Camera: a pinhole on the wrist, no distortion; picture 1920 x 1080 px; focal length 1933.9 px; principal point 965.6 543.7 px. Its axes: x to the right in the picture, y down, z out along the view. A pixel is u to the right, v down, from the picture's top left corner.
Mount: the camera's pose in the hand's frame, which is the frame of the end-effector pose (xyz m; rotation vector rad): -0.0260 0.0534 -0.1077 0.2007 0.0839 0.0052
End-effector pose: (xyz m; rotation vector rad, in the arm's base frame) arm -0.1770 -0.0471 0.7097 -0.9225 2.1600 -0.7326
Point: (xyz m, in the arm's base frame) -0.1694 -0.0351 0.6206
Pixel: outside the picture
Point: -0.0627 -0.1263 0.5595
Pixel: 1301.0 675.5
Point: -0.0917 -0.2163 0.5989
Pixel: 1758.8 218.4
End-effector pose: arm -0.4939 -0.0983 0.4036 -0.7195 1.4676 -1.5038
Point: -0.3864 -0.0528 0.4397
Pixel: 109.7 285.1
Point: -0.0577 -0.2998 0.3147
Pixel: outside the picture
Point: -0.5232 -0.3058 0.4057
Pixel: outside the picture
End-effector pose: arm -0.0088 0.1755 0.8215 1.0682 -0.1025 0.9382
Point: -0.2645 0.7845 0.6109
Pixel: behind the camera
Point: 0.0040 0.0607 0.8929
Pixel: 800.3 695.6
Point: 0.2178 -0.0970 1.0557
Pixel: 1230.7 608.9
